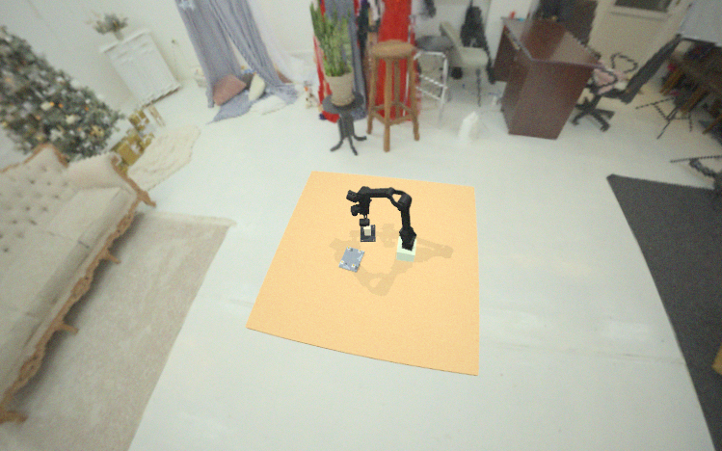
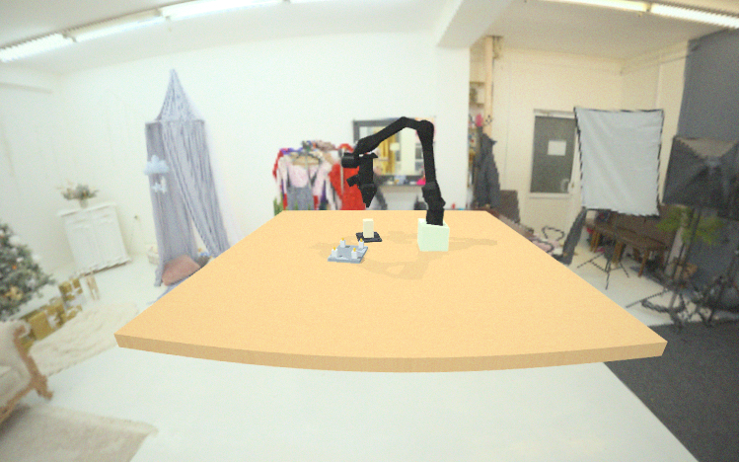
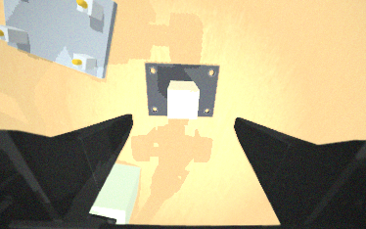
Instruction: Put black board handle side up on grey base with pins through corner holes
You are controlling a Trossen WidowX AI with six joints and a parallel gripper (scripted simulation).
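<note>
The black board lies 120 mm below my gripper tip and 10 mm behind it. From my gripper tip the other things lie so: grey base 210 mm to the left, 140 mm below, 20 mm ahead.
</note>
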